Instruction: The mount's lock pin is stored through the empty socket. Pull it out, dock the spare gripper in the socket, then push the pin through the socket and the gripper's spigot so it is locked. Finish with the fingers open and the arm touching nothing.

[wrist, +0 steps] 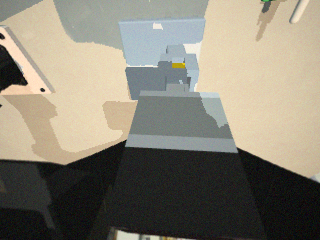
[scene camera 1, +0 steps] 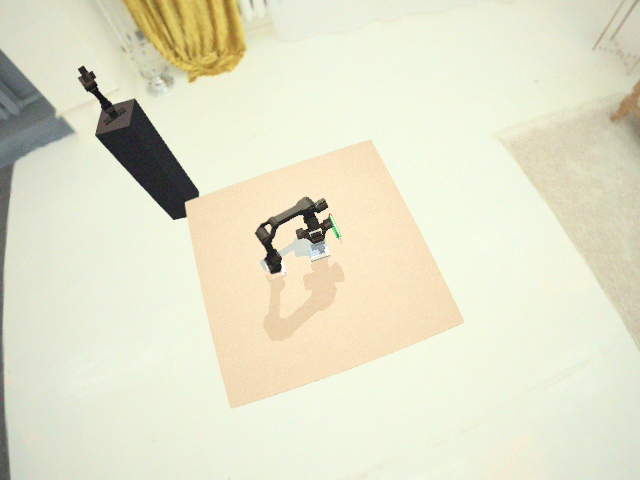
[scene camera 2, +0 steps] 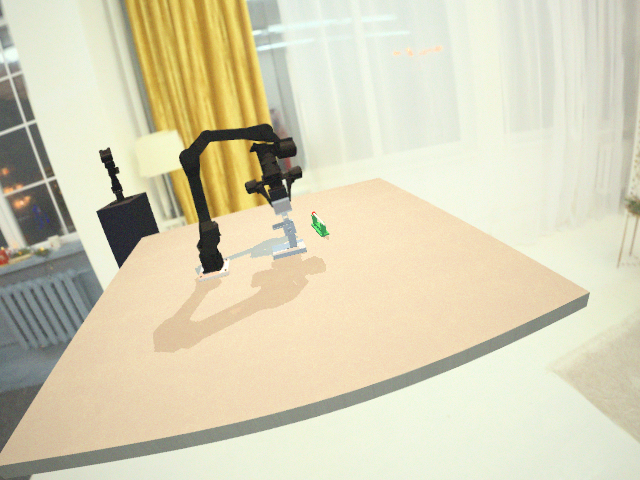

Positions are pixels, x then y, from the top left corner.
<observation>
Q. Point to a mount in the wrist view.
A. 158, 51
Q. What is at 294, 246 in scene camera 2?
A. A mount.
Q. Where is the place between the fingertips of my gripper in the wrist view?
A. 176, 143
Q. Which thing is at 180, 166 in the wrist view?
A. A spare gripper.
</observation>
